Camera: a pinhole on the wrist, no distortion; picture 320 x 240 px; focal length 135.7 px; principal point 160.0 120.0 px. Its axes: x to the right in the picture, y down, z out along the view. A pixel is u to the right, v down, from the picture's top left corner.
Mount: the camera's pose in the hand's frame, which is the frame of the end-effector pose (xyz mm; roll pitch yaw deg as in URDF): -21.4 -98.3 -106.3 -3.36 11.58 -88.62
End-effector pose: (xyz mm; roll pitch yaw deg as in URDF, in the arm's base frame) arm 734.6 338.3 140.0 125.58 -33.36 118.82
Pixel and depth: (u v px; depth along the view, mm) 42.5 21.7 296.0
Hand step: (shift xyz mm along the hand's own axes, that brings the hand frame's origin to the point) -222.6 86.2 246.9
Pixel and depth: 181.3 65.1 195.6
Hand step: -87.2 -170.1 83.4
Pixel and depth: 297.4 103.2 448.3
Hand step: -37.6 -634.0 244.2
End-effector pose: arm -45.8 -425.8 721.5 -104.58 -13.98 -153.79
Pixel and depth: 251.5 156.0 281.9
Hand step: 75.6 -337.9 126.9
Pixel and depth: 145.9 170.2 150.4
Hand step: 43.3 -110.9 40.7
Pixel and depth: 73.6 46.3 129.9
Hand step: -85.5 -45.7 41.4
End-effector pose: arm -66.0 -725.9 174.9 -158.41 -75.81 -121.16
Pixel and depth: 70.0 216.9 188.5
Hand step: 121.9 -8.5 95.4
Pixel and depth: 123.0 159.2 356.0
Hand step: 101.5 -70.4 255.4
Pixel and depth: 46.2 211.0 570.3
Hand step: 385.0 270.3 525.5
